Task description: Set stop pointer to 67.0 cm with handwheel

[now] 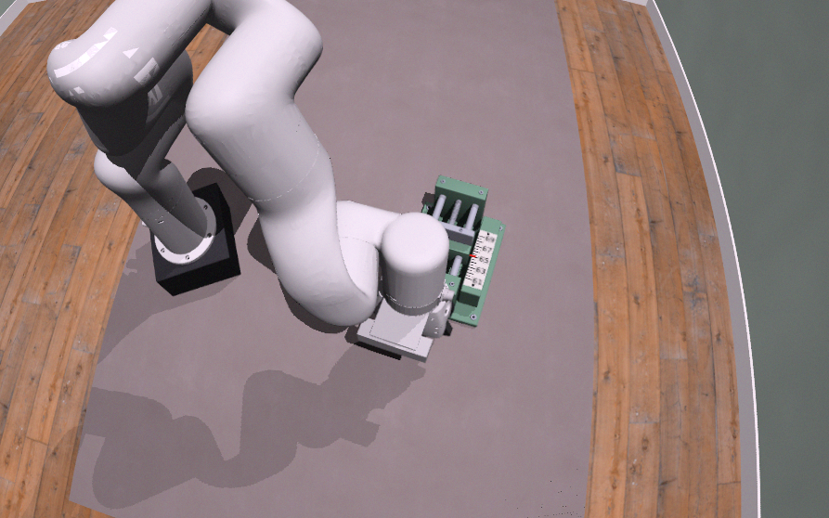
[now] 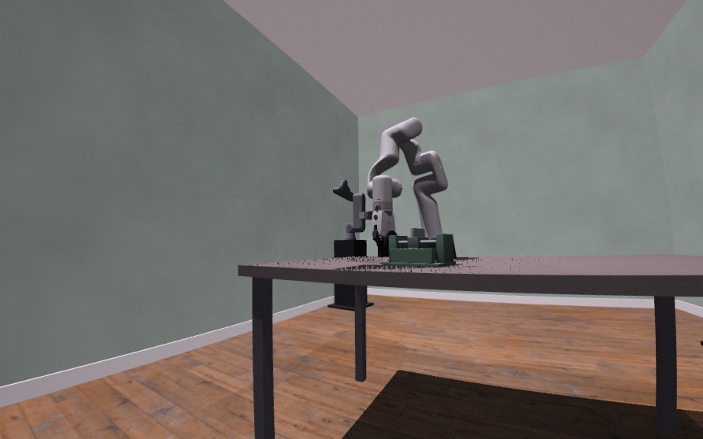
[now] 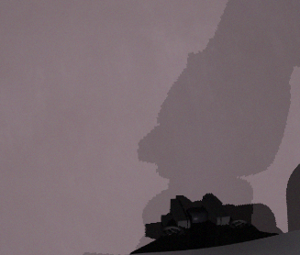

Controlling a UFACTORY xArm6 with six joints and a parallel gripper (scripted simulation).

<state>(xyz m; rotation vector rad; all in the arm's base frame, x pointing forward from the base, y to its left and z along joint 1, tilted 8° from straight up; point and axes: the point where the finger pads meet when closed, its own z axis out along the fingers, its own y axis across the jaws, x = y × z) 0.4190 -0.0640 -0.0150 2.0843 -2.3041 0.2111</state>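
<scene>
Right now my hand is 20 mm to the right of the black handwheel and 10 mm below it. Round my hand: stop block: 30 mm ahead, 150 mm to the left, 50 mm above.
</scene>
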